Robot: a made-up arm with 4 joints.
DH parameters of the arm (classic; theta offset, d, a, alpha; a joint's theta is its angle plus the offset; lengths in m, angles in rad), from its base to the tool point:
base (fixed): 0.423 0 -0.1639 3.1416
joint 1: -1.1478 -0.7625 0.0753 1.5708
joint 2: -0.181 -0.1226 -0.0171 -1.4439
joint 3: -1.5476 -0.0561 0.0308 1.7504
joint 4: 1.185 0 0.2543 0
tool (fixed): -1.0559 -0.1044 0 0
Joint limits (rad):
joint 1: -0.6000..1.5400
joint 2: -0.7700..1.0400
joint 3: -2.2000..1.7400
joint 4: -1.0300..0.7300
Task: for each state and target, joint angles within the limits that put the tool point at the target. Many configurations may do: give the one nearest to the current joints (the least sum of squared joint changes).
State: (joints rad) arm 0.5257 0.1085 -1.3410 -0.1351
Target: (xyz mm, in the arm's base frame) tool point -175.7 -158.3 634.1
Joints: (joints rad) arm 0.2113 0.5109 -1.2194 -0.0303
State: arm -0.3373 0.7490 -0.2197 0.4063
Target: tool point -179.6 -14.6 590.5
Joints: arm 0.2025 0.5115 -0.1431 -0.0288
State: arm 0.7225 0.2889 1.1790 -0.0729
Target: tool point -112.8 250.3 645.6
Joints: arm -0.2099 0.2328 1.2088 -0.5710
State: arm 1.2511 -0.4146 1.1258 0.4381
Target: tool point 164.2 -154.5 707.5
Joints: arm 1.4160 -0.6742 1.3576 0.0632
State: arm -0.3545 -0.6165 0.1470 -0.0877
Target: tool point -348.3 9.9 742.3
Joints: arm -0.5877 -0.6593 -0.0505 -0.5162
